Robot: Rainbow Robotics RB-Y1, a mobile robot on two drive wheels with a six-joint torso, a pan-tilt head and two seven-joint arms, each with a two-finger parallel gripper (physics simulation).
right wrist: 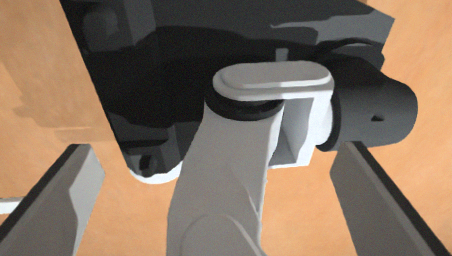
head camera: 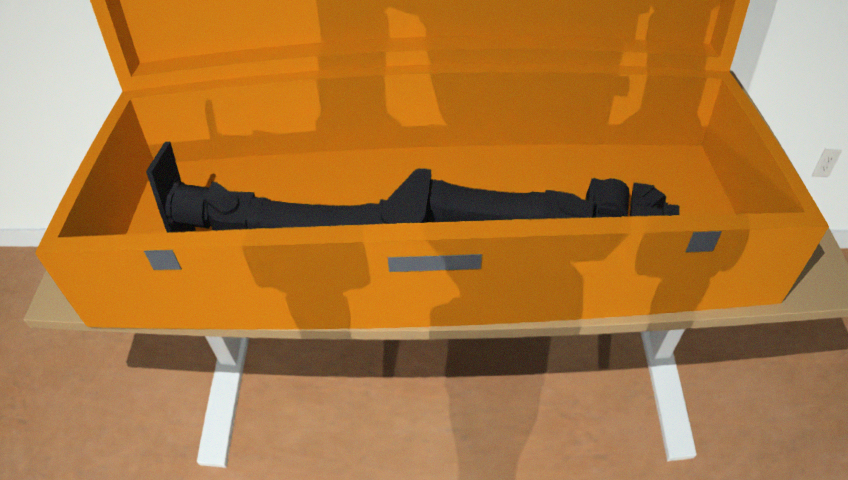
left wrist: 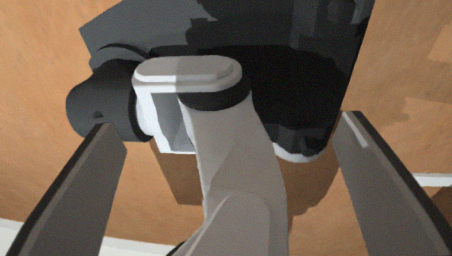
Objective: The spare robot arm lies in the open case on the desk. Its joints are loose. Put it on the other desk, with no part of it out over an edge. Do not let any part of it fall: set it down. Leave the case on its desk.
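Frame: origin at the robot's base, x down, y back, z left, level; millimetres.
Seen in the pictures: left gripper, fingertip midpoint: (left wrist: pixel 226 132); right gripper, fingertip midpoint: (right wrist: pixel 216 158).
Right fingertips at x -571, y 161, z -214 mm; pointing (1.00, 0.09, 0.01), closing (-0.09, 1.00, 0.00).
Offsets run from my right fingertips to a thing's top centre. "*": to the spot under its first point. Level surfaces: height alone.
The black spare robot arm (head camera: pixel 333 214) lies stretched lengthwise inside the open orange case (head camera: pixel 357 285) in the head view. Its flat square base plate {* dx -330, dy -847, dz +625 mm} (head camera: pixel 163 184) stands upright at the left end, and its jointed far end {* dx -245, dy -875, dz -68 mm} (head camera: pixel 609 197) lies at the right. The case's front wall hides its lower side. The case stands on a wooden desk {dx -149 mm} (head camera: pixel 53 303). My left gripper (left wrist: pixel 226 132) is open and empty in the left wrist view. My right gripper (right wrist: pixel 216 158) is open and empty in the right wrist view. Neither gripper shows in the head view. The other desk does not show.
The case lid (head camera: pixel 238 29) stands open at the back. White desk legs (head camera: pixel 220 392) (head camera: pixel 669 392) reach the brown floor {dx +570 mm} (head camera: pixel 357 428) below the front edge. A white wall with an outlet (head camera: pixel 826 162) is behind at the right. The wrist views show my own dark base and grey-white arm parts.
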